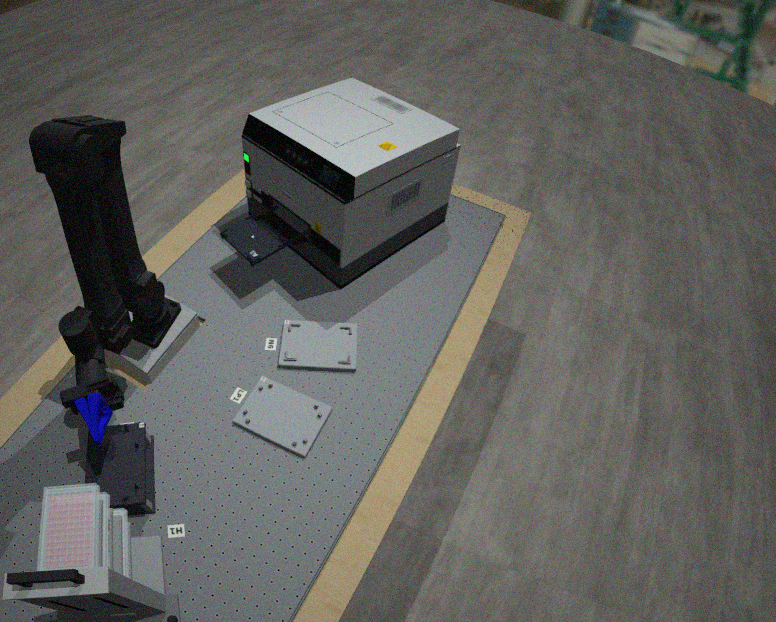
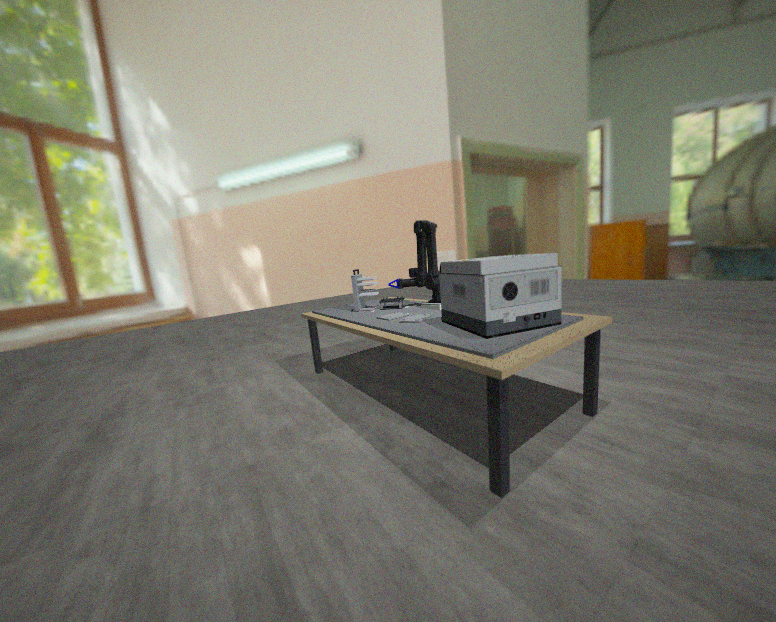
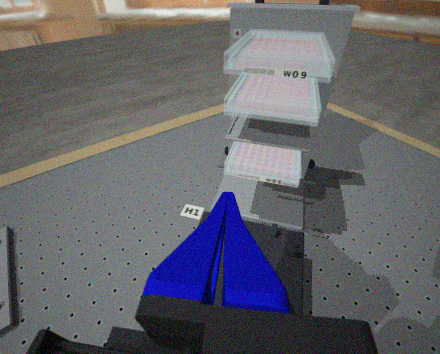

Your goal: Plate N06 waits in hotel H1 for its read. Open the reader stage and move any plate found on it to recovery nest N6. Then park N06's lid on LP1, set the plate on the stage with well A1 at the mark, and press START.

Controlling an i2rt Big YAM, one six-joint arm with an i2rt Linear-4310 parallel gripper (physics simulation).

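Pixels of known places: gripper, between the fingertips: (image 1: 97, 443) (image 2: 388, 284) (image 3: 227, 198); arm's base, origin of its link: (image 1: 154, 322) (image 2: 439, 301).
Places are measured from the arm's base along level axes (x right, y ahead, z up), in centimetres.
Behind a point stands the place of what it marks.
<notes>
My gripper (image 1: 97, 440) {z 13.2, x 33.3, y 13.4 cm} (image 2: 390, 283) {z 13.2, x 33.3, y 13.4 cm} (image 3: 227, 198) {z 13.2, x 33.3, y 13.4 cm} is shut and empty, above the dark nest block (image 1: 128, 476) {z 2.2, x 34.0, y 15.6 cm}, pointing at hotel H1 (image 1: 132, 599) {z 12.3, x 52.3, y 31.0 cm} (image 2: 354, 291) {z 10.5, x 51.3, y 30.5 cm} (image 3: 295, 20) {z 20.5, x 53.8, y 22.9 cm}. The hotel holds three plates: the top one (image 3: 280, 50) {z 19.4, x 43.9, y 18.0 cm} reads W09, the middle one (image 3: 274, 95) {z 15.6, x 44.0, y 18.0 cm} shows no readable label, and the lowest one (image 3: 264, 161) {z 8.0, x 43.7, y 17.8 cm} has a small blurred label. An empty shelf lies between the lower two. The reader (image 1: 356, 145) {z 27.3, x -41.7, y 32.3 cm} (image 2: 502, 291) {z 14.4, x -66.2, y 46.0 cm} has its dark stage (image 1: 249, 238) {z 6.5, x -25.9, y 12.4 cm} slid out, with no plate on it. Nest N6 (image 1: 317, 346) {z -2.6, x -9.2, y 36.3 cm} and lid park LP1 (image 1: 283, 415) {z -2.8, x 8.8, y 35.9 cm} are bare.
The arm's base (image 1: 169, 349) {z -1.8, x 4.2, y 6.3 cm} stands between the reader and the dark block. The H1 label (image 1: 176, 530) {z -3.8, x 38.3, y 26.2 cm} (image 3: 192, 211) {z -3.8, x 38.4, y 26.2 cm} lies beside the hotel. The table's wooden edge (image 1: 414, 447) {z -5.1, x 5.6, y 62.0 cm} runs past LP1 and N6. A handle (image 1: 45, 577) {z 25.7, x 54.5, y 25.1 cm} tops the hotel.
</notes>
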